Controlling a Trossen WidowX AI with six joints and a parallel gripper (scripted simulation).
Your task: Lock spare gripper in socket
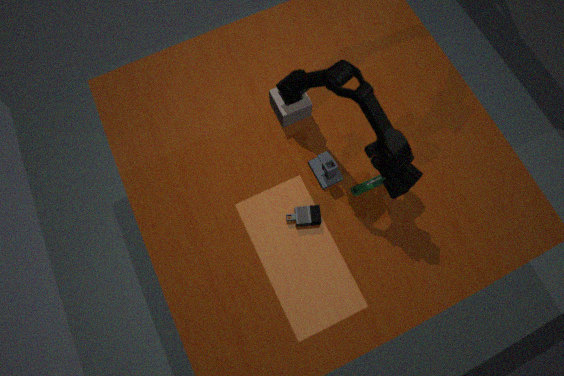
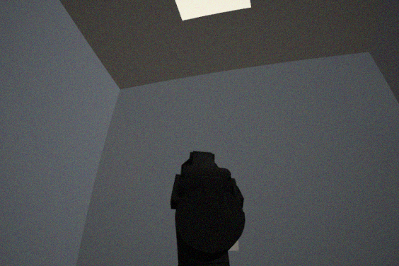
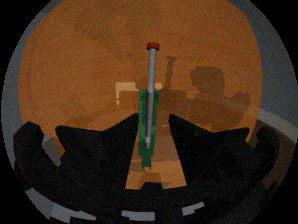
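My gripper tip is 4 cm to the left of the flat green strip, 3 cm above it and 1 cm past it. The rest, counted from my gripper tip: spare gripper (30 cm to the right, 3 cm below, 1 cm behind); then grey mount (15 cm to the right, 11 cm behind).
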